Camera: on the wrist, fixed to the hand. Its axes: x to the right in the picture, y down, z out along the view.
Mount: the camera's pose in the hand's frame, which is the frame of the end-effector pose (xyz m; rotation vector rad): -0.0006 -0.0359 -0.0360 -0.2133 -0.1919 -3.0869
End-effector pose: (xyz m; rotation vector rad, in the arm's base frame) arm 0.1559 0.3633 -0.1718 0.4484 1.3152 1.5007
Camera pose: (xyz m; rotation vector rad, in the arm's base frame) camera 0.1432 0.3398 -0.2151 -1.2109 0.2745 -1.0764
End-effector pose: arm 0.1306 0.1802 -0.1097 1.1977 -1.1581 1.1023
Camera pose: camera 0.1684 0.2139 -0.1142 1.1898 1.0413 -1.4507
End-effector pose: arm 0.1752 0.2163 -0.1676 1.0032 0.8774 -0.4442
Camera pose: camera 0.1349 0.2299 -0.1954 1.3280 -1.2617 2.2212
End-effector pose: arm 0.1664 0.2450 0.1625 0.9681 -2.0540 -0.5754
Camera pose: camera 0.2112 0.2212 0.1599 -2.1097 -0.9678 1.2886
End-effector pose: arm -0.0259 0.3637 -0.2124 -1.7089 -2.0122 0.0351
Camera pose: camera -0.0451 0.3450 -0.1692 -2.1224 1.9720 0.7780
